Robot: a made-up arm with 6 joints.
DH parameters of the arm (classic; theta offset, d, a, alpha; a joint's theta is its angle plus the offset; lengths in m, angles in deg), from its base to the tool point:
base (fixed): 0 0.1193 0 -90
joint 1: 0 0.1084 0.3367 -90
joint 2: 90 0.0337 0.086 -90
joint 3: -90 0.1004 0.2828 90
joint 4: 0 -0.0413 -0.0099 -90
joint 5: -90 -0.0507 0.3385 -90
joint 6: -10.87 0 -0.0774 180
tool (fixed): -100.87 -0.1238 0 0
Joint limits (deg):
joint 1: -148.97..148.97
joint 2: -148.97..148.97
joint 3: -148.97..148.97
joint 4: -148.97..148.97
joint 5: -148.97..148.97
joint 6: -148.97..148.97
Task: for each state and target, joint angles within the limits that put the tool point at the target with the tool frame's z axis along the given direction. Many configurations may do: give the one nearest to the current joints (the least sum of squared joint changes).
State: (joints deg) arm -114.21 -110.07 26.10 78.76 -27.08 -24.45
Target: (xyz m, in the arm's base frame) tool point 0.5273 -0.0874 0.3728 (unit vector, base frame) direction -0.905 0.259 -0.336
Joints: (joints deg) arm -78.55 -143.85 -4.39 34.81 8.84 -4.97
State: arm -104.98 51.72 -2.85 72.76 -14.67 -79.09
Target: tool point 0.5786 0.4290 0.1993 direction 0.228 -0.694 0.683
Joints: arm -60.31 52.20 -0.09 81.88 7.64 -93.78
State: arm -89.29 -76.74 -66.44 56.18 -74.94 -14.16
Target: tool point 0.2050 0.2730 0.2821 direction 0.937 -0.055 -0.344
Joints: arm -46.82 -87.87 -64.87 49.08 -93.07 -7.78
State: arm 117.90 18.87 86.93 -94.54 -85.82 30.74
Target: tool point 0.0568 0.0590 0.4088 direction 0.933 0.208 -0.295
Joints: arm 82.68 49.48 113.16 -119.84 -97.23 49.99
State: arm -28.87 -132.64 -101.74 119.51 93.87 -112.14
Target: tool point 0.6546 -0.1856 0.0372 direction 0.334 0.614 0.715
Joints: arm 4.16 -148.97 -137.02 137.33 83.60 -81.80
